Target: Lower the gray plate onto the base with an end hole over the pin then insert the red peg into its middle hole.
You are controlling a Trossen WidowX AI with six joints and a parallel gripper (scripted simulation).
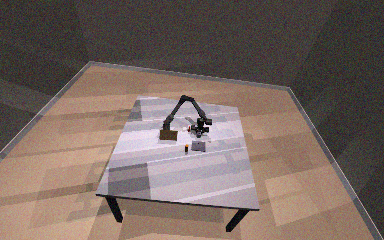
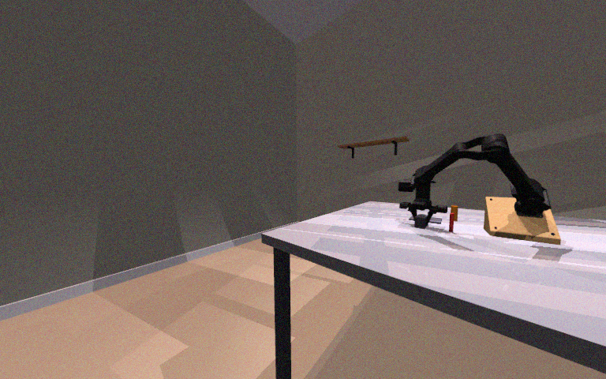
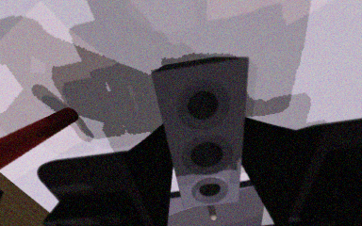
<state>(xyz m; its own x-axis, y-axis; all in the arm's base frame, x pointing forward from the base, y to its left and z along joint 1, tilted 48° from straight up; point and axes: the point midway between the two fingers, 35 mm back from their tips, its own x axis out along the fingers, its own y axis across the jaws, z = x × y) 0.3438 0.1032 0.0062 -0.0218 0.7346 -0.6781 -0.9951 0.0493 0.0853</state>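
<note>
Right now my gripper tip is 10 mm past the gray base and 150 mm to the left of it. Also, from my gripper tip: orange cylinder 130 mm behind, 230 mm to the right, 30 mm above; red peg 110 mm behind, 30 mm to the left, 30 mm above; gray plate 30 mm above.
</note>
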